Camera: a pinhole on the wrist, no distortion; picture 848 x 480 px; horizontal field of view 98.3 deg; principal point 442.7 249.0 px. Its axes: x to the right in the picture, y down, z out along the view. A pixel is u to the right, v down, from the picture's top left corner.
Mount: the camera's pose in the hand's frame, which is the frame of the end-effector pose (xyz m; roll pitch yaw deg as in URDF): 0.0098 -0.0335 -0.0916 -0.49 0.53 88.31
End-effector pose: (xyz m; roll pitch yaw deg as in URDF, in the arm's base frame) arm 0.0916 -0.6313 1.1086 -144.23 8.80 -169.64
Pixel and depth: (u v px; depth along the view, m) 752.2 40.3 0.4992
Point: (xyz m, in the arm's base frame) -0.1321 -0.5967 0.5149
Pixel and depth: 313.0 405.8 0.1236
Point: 0.1473 -0.7015 1.1329
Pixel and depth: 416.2 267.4 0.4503
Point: 0.1936 -0.8762 0.8589
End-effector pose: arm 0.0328 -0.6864 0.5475 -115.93 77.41 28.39
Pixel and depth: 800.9 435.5 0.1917
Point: -0.1509 -0.7647 0.5889
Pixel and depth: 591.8 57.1 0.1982
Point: -0.0569 -0.6486 0.4168
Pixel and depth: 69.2 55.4 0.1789
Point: 0.1017 -0.4497 0.4864
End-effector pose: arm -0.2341 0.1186 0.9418 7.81 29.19 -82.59
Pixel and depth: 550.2 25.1 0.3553
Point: -0.1607 -0.2050 1.0680
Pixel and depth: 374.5 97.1 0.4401
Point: -0.3540 -0.2239 1.1407
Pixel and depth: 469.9 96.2 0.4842
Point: -0.2381 -0.2576 1.1809
